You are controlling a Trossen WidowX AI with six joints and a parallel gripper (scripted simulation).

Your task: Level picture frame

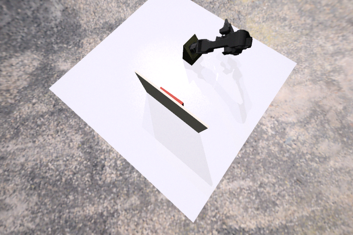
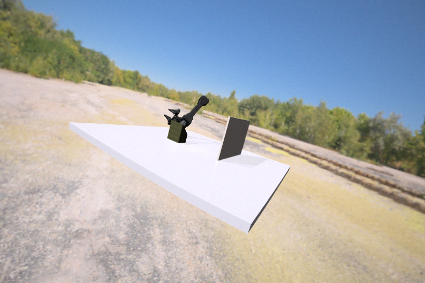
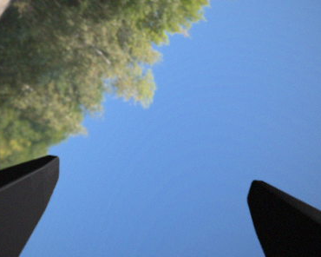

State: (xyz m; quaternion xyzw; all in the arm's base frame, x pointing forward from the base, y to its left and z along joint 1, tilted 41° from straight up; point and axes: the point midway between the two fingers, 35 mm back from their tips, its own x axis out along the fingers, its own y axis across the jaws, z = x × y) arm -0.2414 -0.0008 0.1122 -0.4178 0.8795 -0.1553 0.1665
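Now: the picture frame 66 cm ahead of my gripper tip, 13 cm to the left of it and 3 cm below it. The rest, counted from my gripper tip: wall panel: 67 cm ahead, 15 cm to the left, 4 cm below.
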